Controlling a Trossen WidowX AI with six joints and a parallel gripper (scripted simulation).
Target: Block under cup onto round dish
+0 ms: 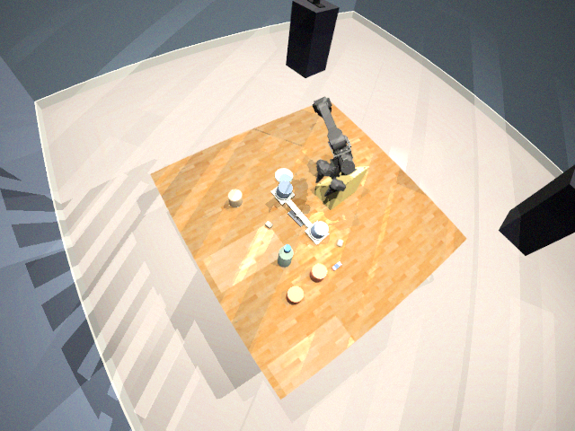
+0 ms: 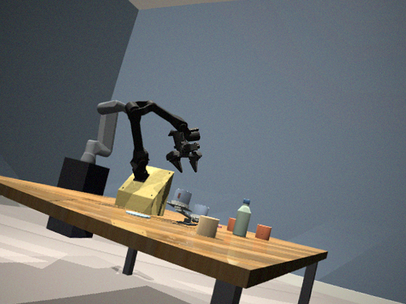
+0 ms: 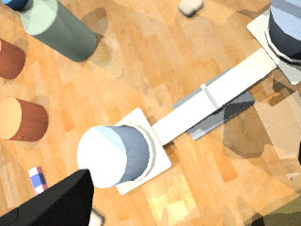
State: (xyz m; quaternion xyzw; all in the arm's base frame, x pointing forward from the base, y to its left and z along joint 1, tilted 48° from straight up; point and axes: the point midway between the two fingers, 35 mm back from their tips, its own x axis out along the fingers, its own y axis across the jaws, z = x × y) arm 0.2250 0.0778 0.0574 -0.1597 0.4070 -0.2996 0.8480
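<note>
The cup is 60 mm ahead of my gripper tip, 120 mm to the left of it and 170 mm below it. Round my gripper tip: balance: 70 mm ahead, 30 mm to the right, 210 mm below; balance beam: 70 mm ahead, 30 mm to the right, 190 mm below; green bottle: 280 mm ahead, 100 mm to the left, 120 mm below.
</note>
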